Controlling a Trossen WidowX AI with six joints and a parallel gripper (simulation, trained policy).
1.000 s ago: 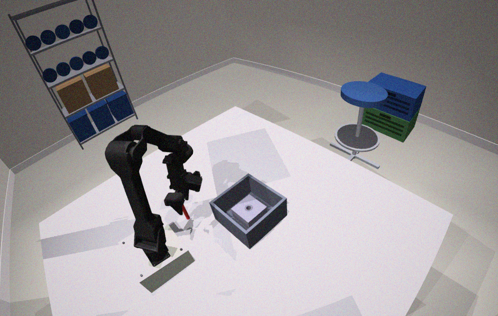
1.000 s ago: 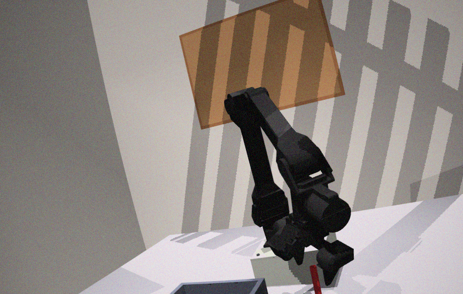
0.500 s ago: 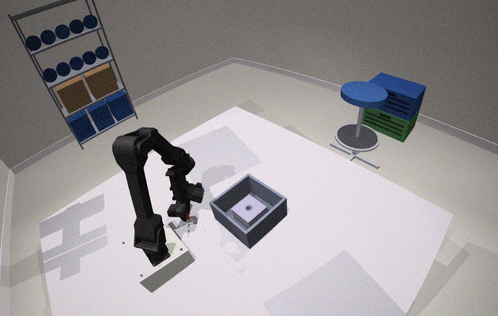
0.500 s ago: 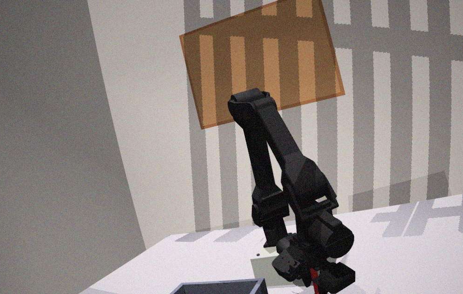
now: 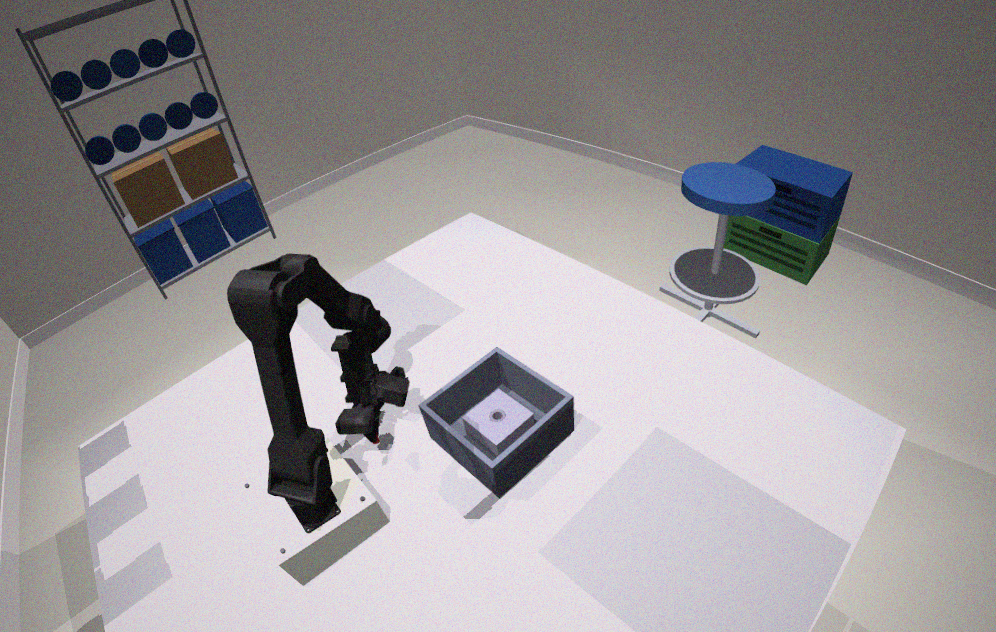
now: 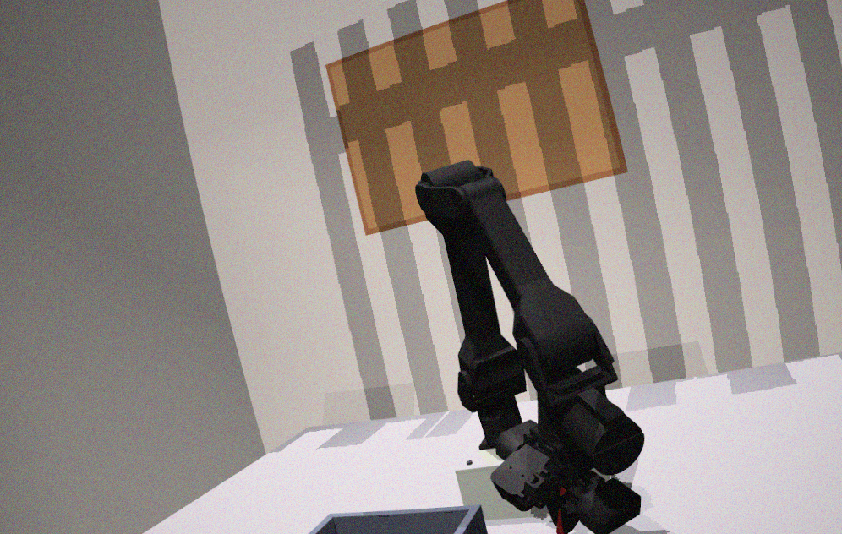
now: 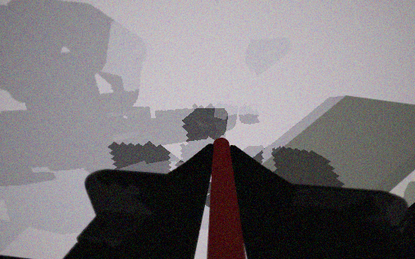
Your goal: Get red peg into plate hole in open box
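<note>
My gripper tip is now 18 cm short of the pale plate, 15 cm to the left of it and 3 cm below it. The rest, counted from my gripper tip: red peg: 3 cm above, 1 cm to the left, 1 cm ahead; then dark grey box: 18 cm ahead, 15 cm to the right, 1 cm above.
</note>
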